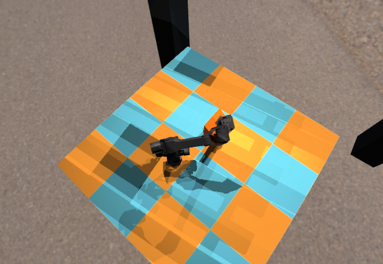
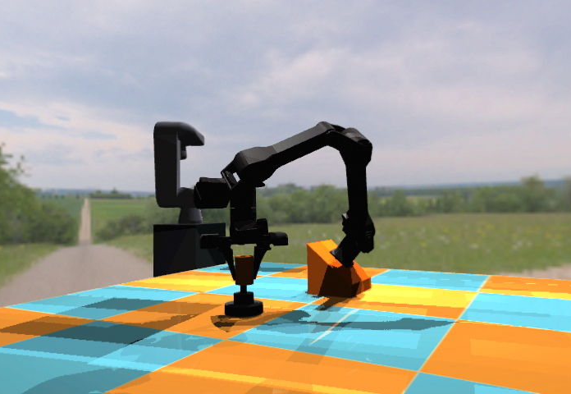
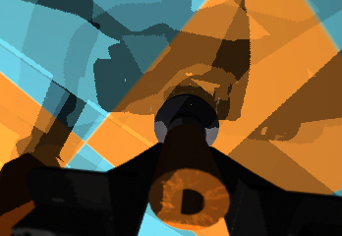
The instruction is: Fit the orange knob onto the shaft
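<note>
My gripper tip is now 2 cm below the orange knob. From my gripper tip the other things lie so: round pedestal: 4 cm below.
</note>
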